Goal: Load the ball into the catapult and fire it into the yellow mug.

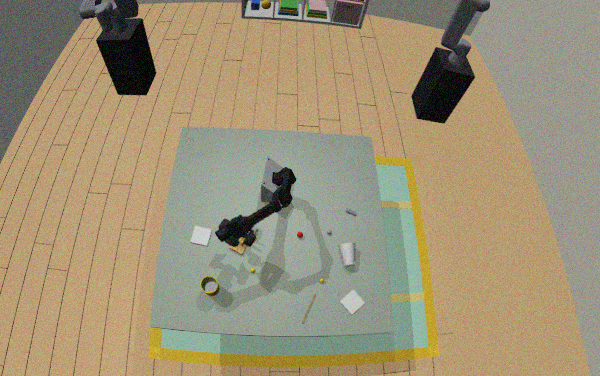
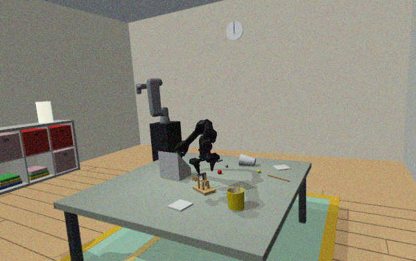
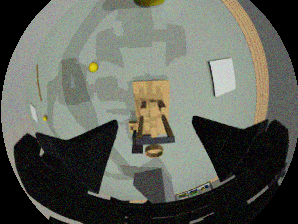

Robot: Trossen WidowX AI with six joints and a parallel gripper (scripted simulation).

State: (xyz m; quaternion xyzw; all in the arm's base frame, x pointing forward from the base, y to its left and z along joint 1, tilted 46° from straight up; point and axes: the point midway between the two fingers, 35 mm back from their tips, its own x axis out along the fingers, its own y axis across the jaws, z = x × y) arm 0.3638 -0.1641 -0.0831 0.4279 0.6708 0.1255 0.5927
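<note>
Right now my gripper tip is 33 cm to the right of the red ball, 11 cm above it and 9 cm past it. Also, from my gripper tip: wooden stick: 39 cm to the left, 32 cm ahead, 12 cm below; yellow mug: 26 cm ahead, 13 cm to the right, 9 cm below; wooden catapult: 7 cm below, 6 cm behind, 5 cm to the left.
</note>
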